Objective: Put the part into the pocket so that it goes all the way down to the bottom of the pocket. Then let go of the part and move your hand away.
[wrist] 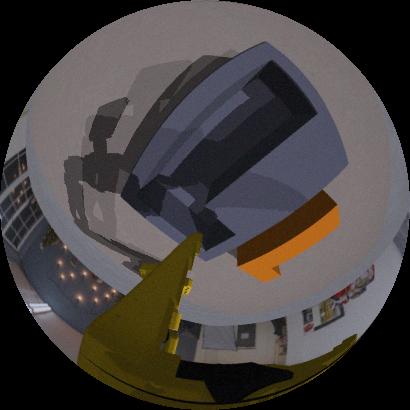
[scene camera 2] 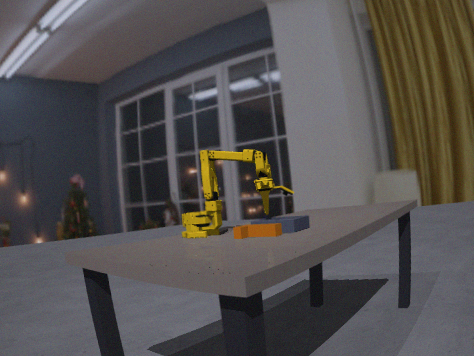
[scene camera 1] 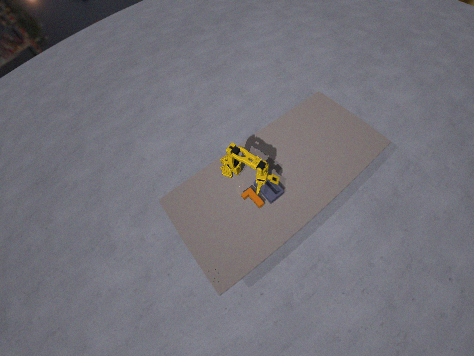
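Pixels of known places: hand at its tool point: (wrist: 201, 241) (scene camera 2: 267, 213) (scene camera 1: 262, 181); arm's base at its link origin: (scene camera 2: 206, 235) (scene camera 1: 232, 171).
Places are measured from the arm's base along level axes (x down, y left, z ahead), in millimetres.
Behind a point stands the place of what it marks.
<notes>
The orange L-shaped part (scene camera 1: 256, 199) {z 223, x -30, y -13 mm} (scene camera 2: 265, 230) {z 230, x -16, y -25 mm} (wrist: 300, 241) {z 215, x -30, y -8 mm} lies on the table beside the slate-blue block (scene camera 1: 275, 198) {z 280, x -27, y 63 mm} (scene camera 2: 296, 224) {z 280, x -20, y 50 mm} (wrist: 310, 155) {z 249, x -36, y 61 mm}, outside its pocket. The pocket (wrist: 235, 135) {z 222, x -5, y 91 mm} is a dark recess in the block's top; no part shows in it. My gripper (scene camera 1: 266, 186) {z 176, x -54, y 69 mm} (scene camera 2: 279, 203) is fully open and empty, with the moving jaw swung wide. Its fixed jaw (wrist: 150, 295) points down, its tip above the table near the block and the part. In the wrist view that tip is drawn at the block's near corner. The exact gap below it is hard to tell.
The brownish table top (scene camera 1: 215, 225) {z 191, x 0, y -254 mm} (scene camera 2: 170, 265) {z 279, x 0, y -398 mm} (wrist: 200, 30) bears the arm's base (scene camera 1: 227, 170) {z -18, x -16, y -22 mm} (scene camera 2: 200, 225) {z -9, x -33, y -11 mm}, which stands to the left of the part and block in scene camera 2. Shadows of the arm fall on the block and table.
</notes>
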